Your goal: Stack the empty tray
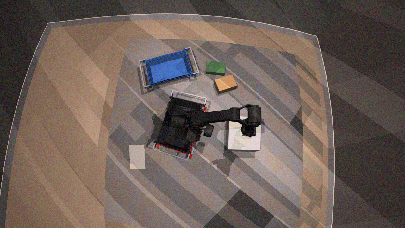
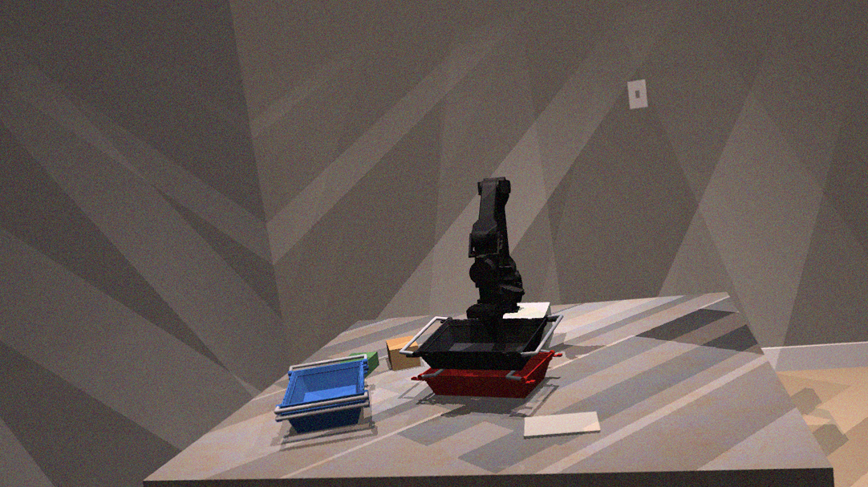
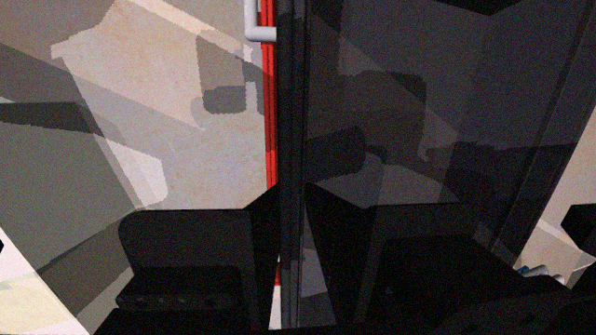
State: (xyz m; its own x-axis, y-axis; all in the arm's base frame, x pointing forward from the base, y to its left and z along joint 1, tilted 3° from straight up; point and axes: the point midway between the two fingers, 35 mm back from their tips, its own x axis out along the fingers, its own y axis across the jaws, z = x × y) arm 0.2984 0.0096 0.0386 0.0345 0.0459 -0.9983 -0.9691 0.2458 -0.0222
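The black tray lies 80 mm ahead of my gripper tip, 20 mm to the right of it and 20 mm above it. Round my gripper tip: orange block (310 mm to the right, 180 mm behind, 70 mm below); then green block (430 mm to the right, 120 mm behind, 80 mm below); then pale card (340 mm ahead, 170 mm to the left, 100 mm below).
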